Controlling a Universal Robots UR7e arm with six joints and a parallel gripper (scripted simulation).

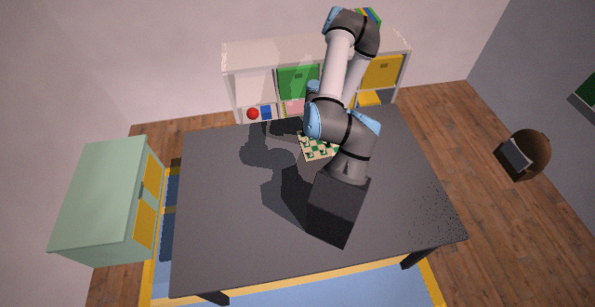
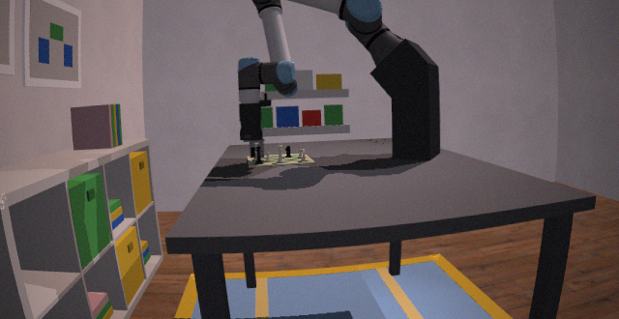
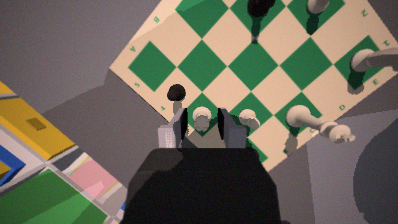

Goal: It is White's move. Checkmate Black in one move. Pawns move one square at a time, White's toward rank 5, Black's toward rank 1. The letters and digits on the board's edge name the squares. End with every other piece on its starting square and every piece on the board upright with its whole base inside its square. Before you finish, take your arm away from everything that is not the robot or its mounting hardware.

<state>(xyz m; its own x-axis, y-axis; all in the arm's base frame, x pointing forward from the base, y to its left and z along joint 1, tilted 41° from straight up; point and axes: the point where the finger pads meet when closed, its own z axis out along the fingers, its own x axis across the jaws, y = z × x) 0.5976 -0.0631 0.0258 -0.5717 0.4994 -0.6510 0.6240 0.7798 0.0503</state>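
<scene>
Right now my hand is 10 mm above the white piece. From my hand the other things lie so: chessboard 80 mm behind, 30 mm below; then black pawn 40 mm to the right, 10 mm below; then tall black piece 120 mm behind, 30 mm to the right, 10 mm below.
</scene>
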